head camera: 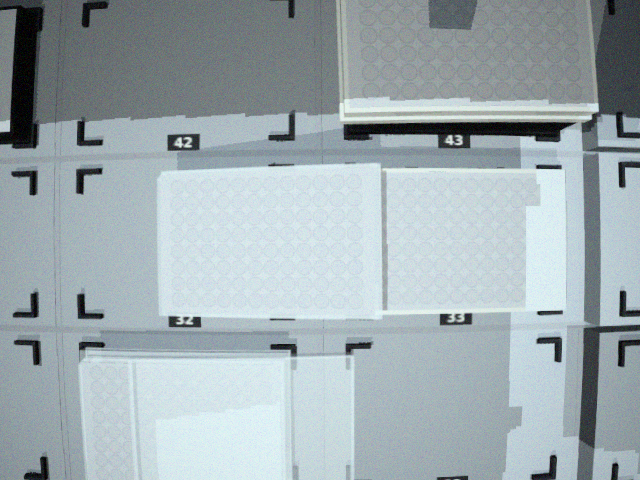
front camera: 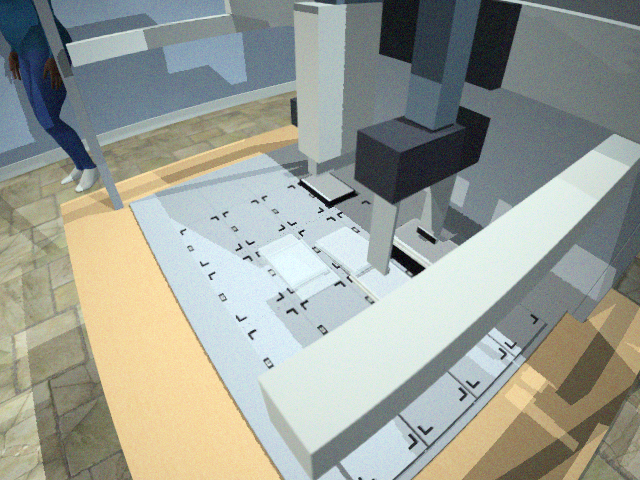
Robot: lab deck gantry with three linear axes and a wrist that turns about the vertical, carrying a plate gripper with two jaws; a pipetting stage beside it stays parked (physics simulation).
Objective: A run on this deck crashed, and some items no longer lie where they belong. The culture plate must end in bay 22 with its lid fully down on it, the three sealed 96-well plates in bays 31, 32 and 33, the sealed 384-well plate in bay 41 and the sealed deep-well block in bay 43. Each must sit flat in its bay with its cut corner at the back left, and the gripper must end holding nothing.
Labels:
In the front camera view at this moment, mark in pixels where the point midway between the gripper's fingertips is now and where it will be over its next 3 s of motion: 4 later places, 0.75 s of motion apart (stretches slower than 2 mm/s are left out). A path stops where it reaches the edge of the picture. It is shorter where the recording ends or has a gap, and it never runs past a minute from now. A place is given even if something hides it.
The gripper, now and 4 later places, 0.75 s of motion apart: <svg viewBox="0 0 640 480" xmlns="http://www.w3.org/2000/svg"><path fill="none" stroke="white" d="M403 251L487 253L479 261L447 285L411 229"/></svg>

